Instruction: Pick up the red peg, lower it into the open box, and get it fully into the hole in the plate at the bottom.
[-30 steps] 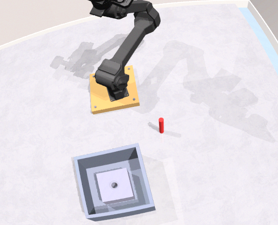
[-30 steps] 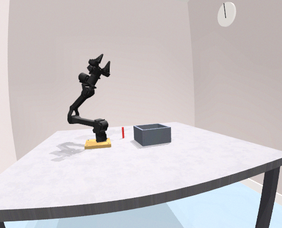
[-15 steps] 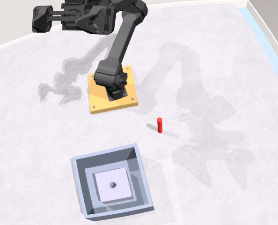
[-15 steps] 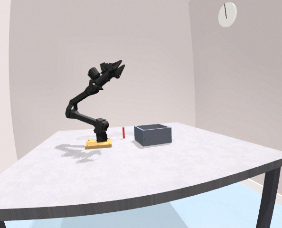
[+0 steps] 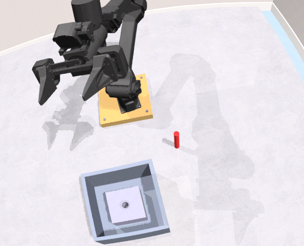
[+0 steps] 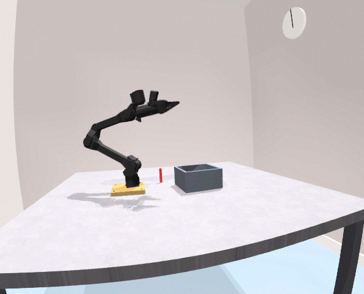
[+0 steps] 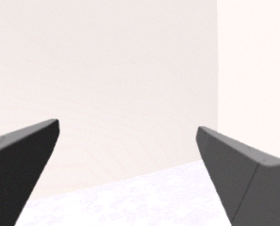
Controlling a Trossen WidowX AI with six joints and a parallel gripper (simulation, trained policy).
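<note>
The red peg lies 38 cm below my gripper tip, 20 cm to the left of it and 5 cm behind it. The rest, counted from my gripper tip: plate: 38 cm below, 9 cm ahead, 2 cm to the left; then grey-blue box: 40 cm below, 9 cm ahead, 2 cm to the left.
</note>
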